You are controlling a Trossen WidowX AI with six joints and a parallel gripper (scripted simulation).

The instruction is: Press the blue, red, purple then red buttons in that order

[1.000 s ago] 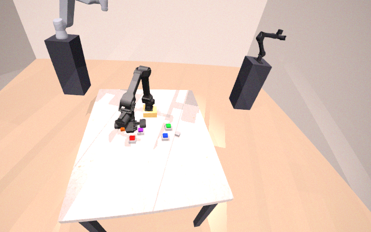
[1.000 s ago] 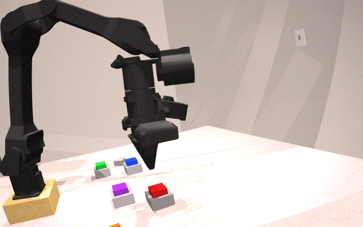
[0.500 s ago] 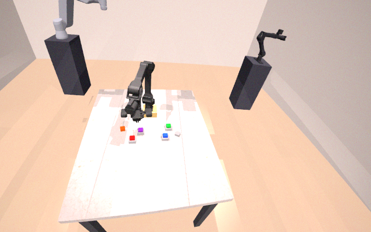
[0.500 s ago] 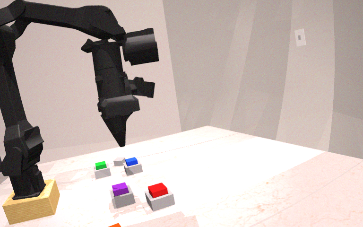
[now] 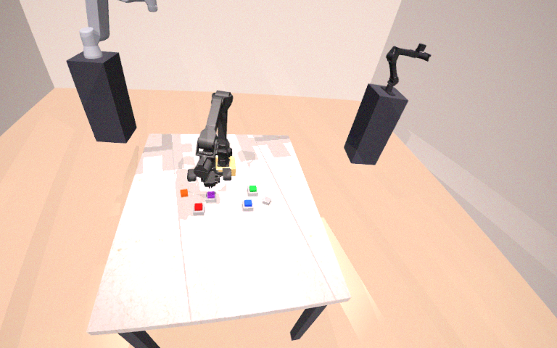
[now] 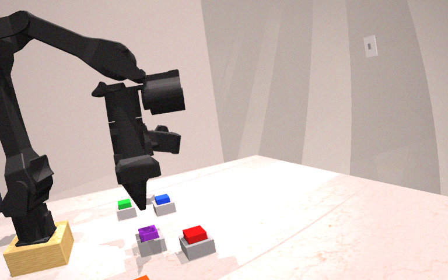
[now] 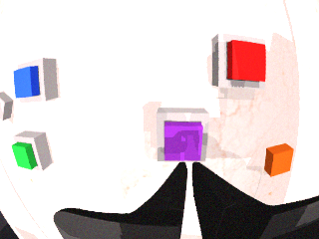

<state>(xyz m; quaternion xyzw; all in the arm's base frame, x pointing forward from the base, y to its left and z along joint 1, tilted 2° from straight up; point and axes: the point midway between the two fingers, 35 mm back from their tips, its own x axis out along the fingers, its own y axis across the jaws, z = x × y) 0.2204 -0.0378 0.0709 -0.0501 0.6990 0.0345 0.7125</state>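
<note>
Now: gripper tip 50 mm above the purple button. Round my gripper tip: orange block 20 mm behind, 130 mm to the right, 70 mm below; then blue button 40 mm ahead, 180 mm to the left, 50 mm below; then red button 80 mm ahead, 50 mm to the right, 50 mm below.
</note>
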